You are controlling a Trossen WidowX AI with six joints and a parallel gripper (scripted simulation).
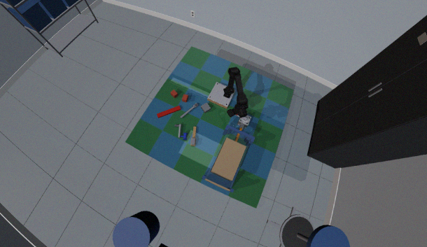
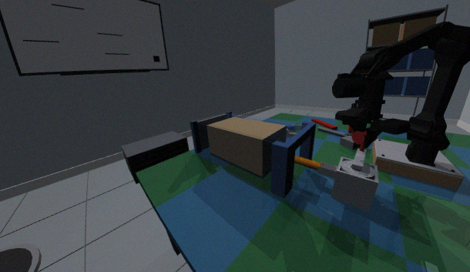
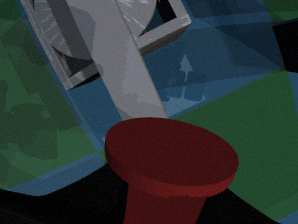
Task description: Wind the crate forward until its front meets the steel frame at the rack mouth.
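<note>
The grey crank arm is 40 mm to the left of my gripper tip and 10 mm below it. Also, from my gripper tip: red knob 20 mm above; blue steel frame 170 mm ahead, 90 mm to the left, 10 mm below; grey winch 10 mm behind, 90 mm to the left, 80 mm below.
</note>
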